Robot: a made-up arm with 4 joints. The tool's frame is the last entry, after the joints. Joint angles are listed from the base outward.
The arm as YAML. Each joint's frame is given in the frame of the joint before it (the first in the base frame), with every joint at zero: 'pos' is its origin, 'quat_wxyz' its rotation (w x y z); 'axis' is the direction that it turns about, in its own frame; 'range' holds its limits. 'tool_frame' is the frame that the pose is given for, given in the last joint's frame.
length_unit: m
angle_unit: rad
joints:
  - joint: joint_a
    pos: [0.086, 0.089, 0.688]
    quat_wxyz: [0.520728, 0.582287, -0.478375, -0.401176]
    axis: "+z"
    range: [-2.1, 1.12]
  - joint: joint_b
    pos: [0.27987, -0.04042, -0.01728]
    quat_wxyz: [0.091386, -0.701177, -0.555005, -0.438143]
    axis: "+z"
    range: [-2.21, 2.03]
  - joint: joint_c
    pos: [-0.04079, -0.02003, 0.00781]
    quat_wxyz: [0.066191, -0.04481, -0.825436, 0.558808]
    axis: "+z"
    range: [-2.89, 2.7]
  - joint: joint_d
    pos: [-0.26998, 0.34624, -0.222]
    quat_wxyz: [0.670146, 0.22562, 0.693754, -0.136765]
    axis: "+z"
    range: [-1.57, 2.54]
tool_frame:
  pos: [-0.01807, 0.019, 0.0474]
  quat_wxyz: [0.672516, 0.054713, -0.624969, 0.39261]
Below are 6 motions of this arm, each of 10 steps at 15 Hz.
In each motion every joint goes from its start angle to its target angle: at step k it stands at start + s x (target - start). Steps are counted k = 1, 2, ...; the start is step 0. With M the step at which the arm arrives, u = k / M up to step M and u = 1 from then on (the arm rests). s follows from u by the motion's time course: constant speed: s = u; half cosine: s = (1 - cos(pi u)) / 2; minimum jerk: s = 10 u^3 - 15 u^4 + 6 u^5.
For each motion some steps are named. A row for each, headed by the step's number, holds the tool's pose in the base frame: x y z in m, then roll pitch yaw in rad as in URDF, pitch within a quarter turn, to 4 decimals.
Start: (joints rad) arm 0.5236 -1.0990 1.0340 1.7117
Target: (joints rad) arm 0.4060 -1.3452 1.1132 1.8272
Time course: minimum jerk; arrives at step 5
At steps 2, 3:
2: 0.0594 0.1667 0.9942 0.1451 0.4902 -1.4834
3: 0.0972 0.1671 0.9902 0.1694 0.4852 -1.5783

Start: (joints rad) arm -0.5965 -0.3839 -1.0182 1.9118
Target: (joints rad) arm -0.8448 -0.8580 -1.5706 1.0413
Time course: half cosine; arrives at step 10
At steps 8, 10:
8: 0.0000 -0.1514 0.0597 0.1332 -0.6467 0.1306
10: 0.0048 -0.1545 0.0532 0.0346 -0.6224 0.1253

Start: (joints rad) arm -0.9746 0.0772 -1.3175 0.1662
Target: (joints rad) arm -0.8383 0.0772 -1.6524 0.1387
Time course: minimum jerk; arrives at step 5
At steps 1, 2, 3, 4, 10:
1: 0.1685 0.2229 0.0656 0.4131 -0.4721 -0.3741
2: 0.2088 0.2042 0.0627 0.4026 -0.5316 -0.4491
3: 0.2654 0.1730 0.0636 0.4003 -0.6188 -0.5583
4: 0.3050 0.1478 0.0682 0.4091 -0.6824 -0.6403
10: 0.3137 0.1418 0.0697 0.4124 -0.6966 -0.6592

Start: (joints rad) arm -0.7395 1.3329 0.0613 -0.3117
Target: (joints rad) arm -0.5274 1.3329 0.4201 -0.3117
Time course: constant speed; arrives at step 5
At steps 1, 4, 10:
1: 0.0954 0.0087 0.0920 -0.1924 -0.5840 1.0470
4: 0.1117 -0.1510 0.1081 -0.3674 -0.3320 1.2389
10: 0.1185 -0.2032 0.1237 -0.4074 -0.2404 1.2868

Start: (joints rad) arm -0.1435 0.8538 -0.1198 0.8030
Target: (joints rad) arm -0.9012 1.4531 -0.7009 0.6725
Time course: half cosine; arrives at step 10
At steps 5, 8, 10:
5: 0.1228 0.0494 0.1532 0.8726 -1.1055 0.5740
8: 0.1511 0.3134 0.2737 2.3165 -1.0780 -0.8393
10: 0.1548 0.3580 0.3238 2.4871 -0.9584 -1.0058

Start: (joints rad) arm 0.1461 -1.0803 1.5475 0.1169
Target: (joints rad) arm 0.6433 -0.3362 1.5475 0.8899
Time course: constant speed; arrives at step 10
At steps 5, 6, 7, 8, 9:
5: 0.0953 0.0073 1.1363 -2.2910 1.0657 -2.8211
6: 0.0779 0.0097 1.1467 -2.1608 1.1107 -2.7026
7: 0.0614 0.0122 1.1569 -2.0136 1.1484 -2.5655
8: 0.0458 0.0148 1.1670 -1.8499 1.1777 -2.4106
9: 0.0313 0.0175 1.1770 -1.6732 1.1974 -2.2413

